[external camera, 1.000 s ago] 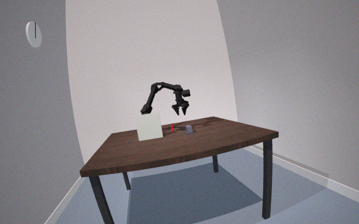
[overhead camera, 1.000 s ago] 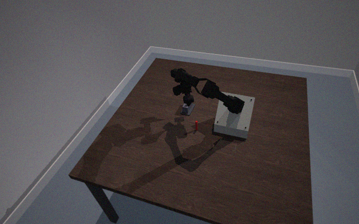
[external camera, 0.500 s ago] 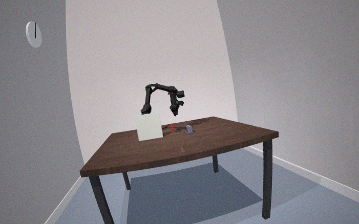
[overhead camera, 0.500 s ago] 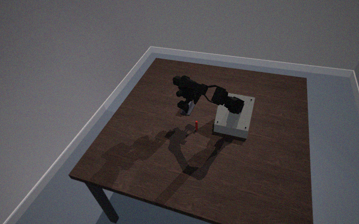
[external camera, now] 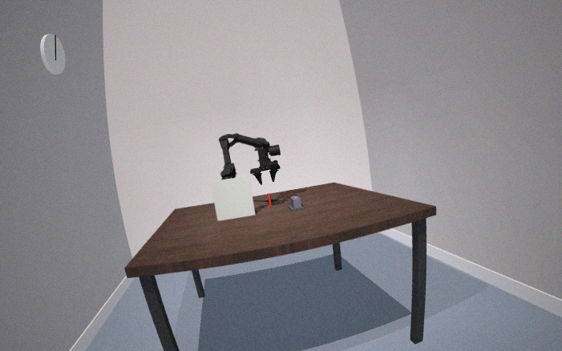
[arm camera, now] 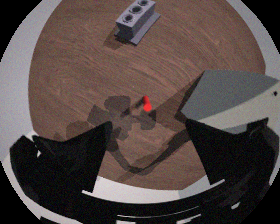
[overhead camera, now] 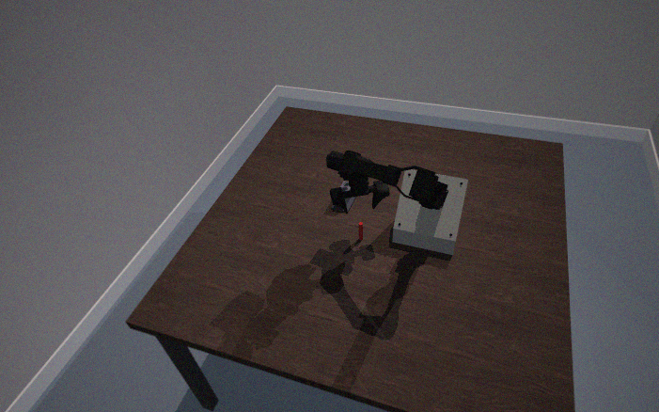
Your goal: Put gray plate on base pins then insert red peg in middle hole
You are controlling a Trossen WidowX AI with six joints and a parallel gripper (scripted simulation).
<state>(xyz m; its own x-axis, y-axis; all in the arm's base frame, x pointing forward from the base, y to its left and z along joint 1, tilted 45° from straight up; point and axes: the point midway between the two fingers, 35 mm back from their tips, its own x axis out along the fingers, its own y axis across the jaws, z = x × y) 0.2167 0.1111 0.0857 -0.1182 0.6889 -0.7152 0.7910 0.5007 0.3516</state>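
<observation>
My gripper tip is 10 cm above the red peg. From my gripper tip the other things lie so: dark base 16 cm to the right, 13 cm below, 13 cm ahead; then gray plate 16 cm to the right, 14 cm ahead, 10 cm below.
</observation>
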